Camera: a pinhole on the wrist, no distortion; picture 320 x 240 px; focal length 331.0 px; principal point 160.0 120.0 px. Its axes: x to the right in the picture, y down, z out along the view. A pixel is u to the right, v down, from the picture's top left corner.
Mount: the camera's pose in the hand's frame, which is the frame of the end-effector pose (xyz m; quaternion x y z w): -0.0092 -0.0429 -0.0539 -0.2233 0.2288 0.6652 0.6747
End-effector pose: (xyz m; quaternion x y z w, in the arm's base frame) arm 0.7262 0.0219 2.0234 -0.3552 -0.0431 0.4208 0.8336
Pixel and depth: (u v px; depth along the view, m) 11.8 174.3 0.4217
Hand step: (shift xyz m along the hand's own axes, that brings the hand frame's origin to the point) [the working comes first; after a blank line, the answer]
In the camera's frame: -0.1888 0.0692 0.4217

-0.0754 0.0634 0.3962
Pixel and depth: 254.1 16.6 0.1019
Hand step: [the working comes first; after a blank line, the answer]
In the camera's frame: 0.0290 -0.0318 0.1019

0.0241 0.0414 0.0095
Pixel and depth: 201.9 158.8 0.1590
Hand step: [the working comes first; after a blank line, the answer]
In the camera's frame: 0.0201 0.0186 0.1590

-0.0258 0.0697 0.0605
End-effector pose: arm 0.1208 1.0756 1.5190 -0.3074 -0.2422 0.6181 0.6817
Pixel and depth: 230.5 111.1 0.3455
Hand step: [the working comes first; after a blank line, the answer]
In the camera's frame: 0.0736 -0.0093 0.3455

0.0049 0.2248 0.1764
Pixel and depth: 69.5 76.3 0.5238
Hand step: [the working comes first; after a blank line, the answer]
In the camera's frame: -0.1432 -0.0692 0.5238

0.0646 0.1594 0.4494
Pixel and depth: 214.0 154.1 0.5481
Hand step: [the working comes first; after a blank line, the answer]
In the camera's frame: 0.0894 0.0565 0.5481

-0.0583 0.3611 0.3281
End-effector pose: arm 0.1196 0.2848 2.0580 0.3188 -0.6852 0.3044 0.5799
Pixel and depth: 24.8 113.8 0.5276
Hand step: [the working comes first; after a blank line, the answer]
In the camera's frame: -0.2155 -0.0099 0.5276

0.0046 0.1051 0.4964
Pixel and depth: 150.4 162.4 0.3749
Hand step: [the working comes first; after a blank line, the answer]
In the camera's frame: -0.0109 0.0480 0.3749

-0.0530 0.1763 0.2511
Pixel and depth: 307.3 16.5 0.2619
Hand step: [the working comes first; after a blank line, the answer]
In the camera's frame: 0.1165 -0.0819 0.2619

0.0769 0.2072 0.0836
